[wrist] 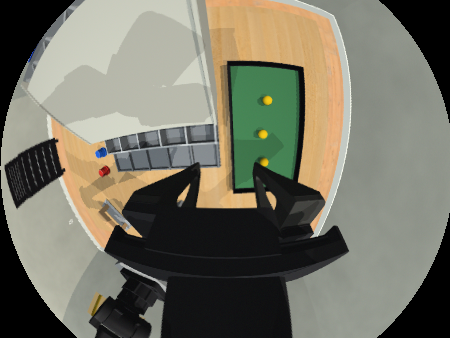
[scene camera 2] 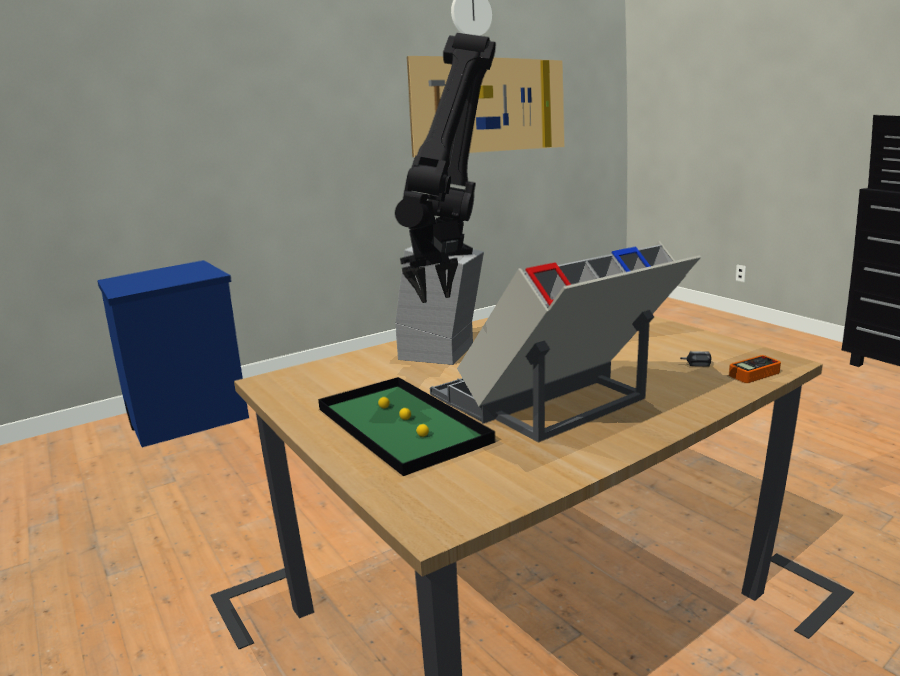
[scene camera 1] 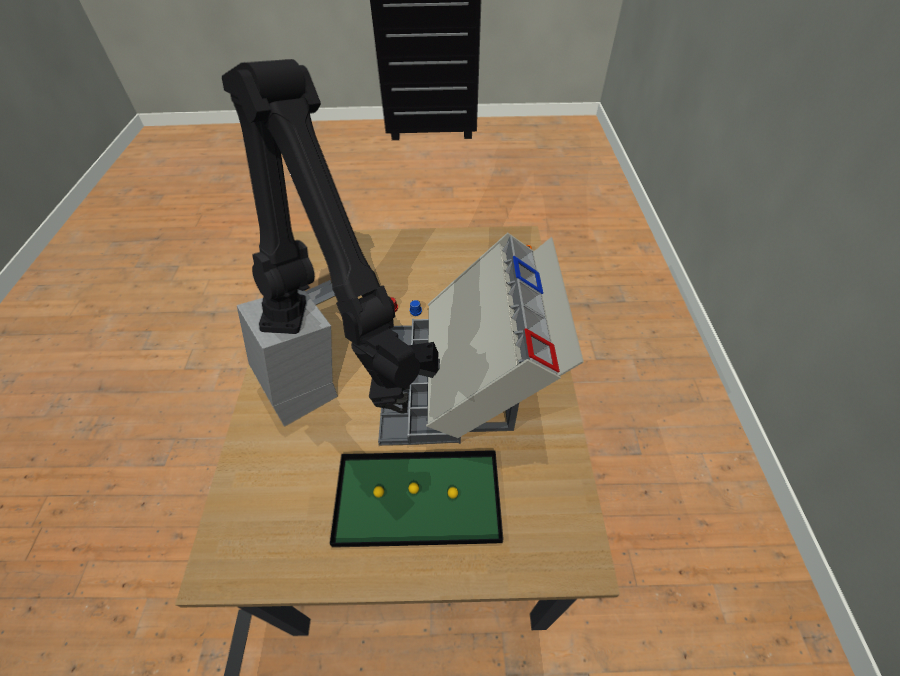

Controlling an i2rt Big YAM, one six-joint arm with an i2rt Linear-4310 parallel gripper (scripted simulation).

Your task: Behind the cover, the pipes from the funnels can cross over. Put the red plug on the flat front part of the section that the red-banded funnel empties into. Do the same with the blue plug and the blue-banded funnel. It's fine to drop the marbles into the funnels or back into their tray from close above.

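Scene camera 1 gives me a green tray point(scene camera 1: 360, 519), a grey cover point(scene camera 1: 470, 324) and my gripper point(scene camera 1: 405, 400). I see the tray point(scene camera 2: 394, 440) again, together with my gripper point(scene camera 2: 436, 300). From the wrist I find the cover point(wrist: 109, 76), my own gripper point(wrist: 226, 167) and the tray point(wrist: 248, 81).
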